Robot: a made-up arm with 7 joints. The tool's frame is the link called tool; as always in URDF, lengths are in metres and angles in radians.
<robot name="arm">
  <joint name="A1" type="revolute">
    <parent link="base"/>
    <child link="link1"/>
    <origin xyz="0 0.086 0.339" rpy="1.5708 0 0"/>
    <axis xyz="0 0 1"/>
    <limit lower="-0.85" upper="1.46" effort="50" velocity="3.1"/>
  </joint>
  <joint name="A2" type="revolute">
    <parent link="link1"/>
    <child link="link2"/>
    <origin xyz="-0.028 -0.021 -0.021" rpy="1.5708 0 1.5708"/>
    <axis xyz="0 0 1"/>
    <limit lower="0.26" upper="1.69" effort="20" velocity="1.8"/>
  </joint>
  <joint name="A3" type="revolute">
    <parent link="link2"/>
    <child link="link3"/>
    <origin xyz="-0.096 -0.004 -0.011" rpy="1.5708 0 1.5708"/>
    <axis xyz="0 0 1"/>
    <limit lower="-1.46" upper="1.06" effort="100" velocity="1"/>
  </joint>
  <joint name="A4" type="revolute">
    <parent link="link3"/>
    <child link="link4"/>
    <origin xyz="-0.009 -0.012 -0.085" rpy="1.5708 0 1.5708"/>
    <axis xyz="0 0 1"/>
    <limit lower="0.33" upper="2.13" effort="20" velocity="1.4"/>
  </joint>
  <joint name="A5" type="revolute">
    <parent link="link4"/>
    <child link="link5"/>
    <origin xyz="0 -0.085 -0.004" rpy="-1.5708 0 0"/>
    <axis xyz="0 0 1"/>
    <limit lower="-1.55" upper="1.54" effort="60" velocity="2.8"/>
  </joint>
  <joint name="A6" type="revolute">
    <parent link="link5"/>
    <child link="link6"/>
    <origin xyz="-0.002 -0.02 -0.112" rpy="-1.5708 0 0"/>
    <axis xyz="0 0 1"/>
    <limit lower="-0.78" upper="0.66" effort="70" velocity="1.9"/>
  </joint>
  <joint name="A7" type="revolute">
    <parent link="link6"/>
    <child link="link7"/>
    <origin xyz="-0.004 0.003 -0.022" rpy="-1.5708 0 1.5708"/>
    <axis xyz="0 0 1"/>
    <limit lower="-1.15" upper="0.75" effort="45" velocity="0.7"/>
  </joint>
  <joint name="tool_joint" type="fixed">
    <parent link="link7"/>
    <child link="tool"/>
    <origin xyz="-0.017 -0.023 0.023" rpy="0 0 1.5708"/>
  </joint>
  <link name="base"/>
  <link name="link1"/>
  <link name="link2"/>
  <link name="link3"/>
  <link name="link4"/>
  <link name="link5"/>
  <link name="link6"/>
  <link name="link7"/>
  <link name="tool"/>
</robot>
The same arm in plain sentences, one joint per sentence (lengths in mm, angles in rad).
The arm has seven revolute joints in a row. What follows holds with every joint at zero, and every direction is one of the base frame's. Joint 1 lies 86.0 mm along +y and 339.0 mm along +z from the base frame's origin and rotates about -y, from -0.8500 to 1.4600 rad. Joint 2 lies 28.0 mm along -x and 21.0 mm along +y and 21.0 mm along -z from joint 1 and rotates about +x, from 0.2600 to 1.6900 rad. Joint 3 lies 11.0 mm along -x and 4.0 mm along +y and 96.0 mm along -z from joint 2 and rotates about +z, from -1.4600 to 1.0600 rad. Joint 4 lies 12.0 mm along -x and 9.0 mm along +y and 85.0 mm along -z from joint 3 and rotates about -y, from 0.3300 to 2.1300 rad. Joint 5 lies 4.0 mm along +y and 85.0 mm along -z from joint 4 and rotates about +z, from -1.5500 to 1.5400 rad. Joint 6 lies 2.0 mm along -x and 20.0 mm along -y and 112.0 mm along -z from joint 5 and rotates about +y, from -0.7800 to 0.6600 rad. Joint 7 lies 4.0 mm along -x and 22.0 mm along -y and 3.0 mm along -z from joint 6 and rotates about -x, from -1.1500 to 0.7500 rad. The tool frame, which is the frame that the pose is given for, lies 23.0 mm along -x and 23.0 mm along +y and 17.0 mm along +z from joint 7; its axes are the base frame's turned by roll 1.5708, pitch 0.0000 and yaw -1.5708 rad (as in URDF: about the fixed x, then y, then z).
